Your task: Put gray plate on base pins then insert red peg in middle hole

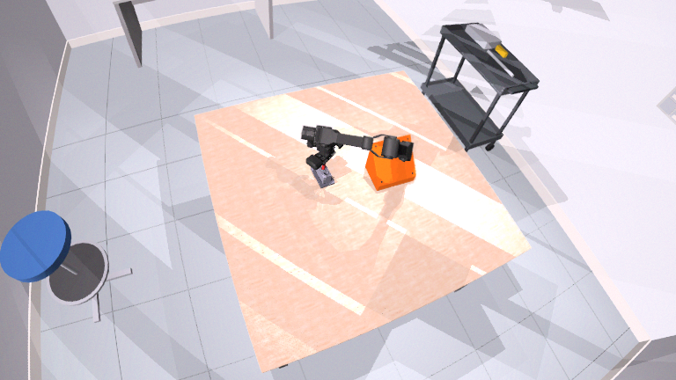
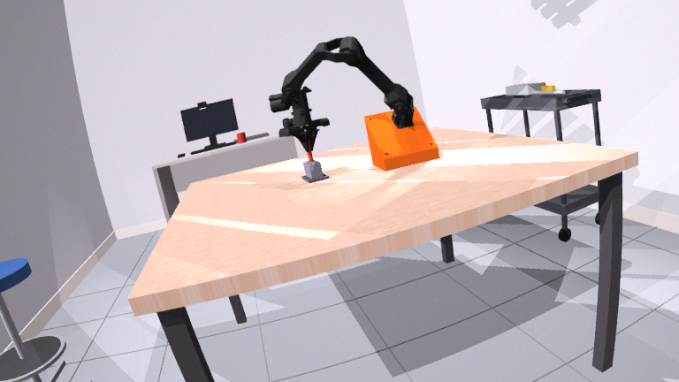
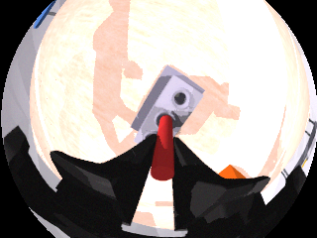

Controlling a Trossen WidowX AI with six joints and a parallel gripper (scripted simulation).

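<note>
My gripper tip is right at the red peg. From my gripper tip the other things lie so: gray plate (50 mm below); dark base (90 mm below).
</note>
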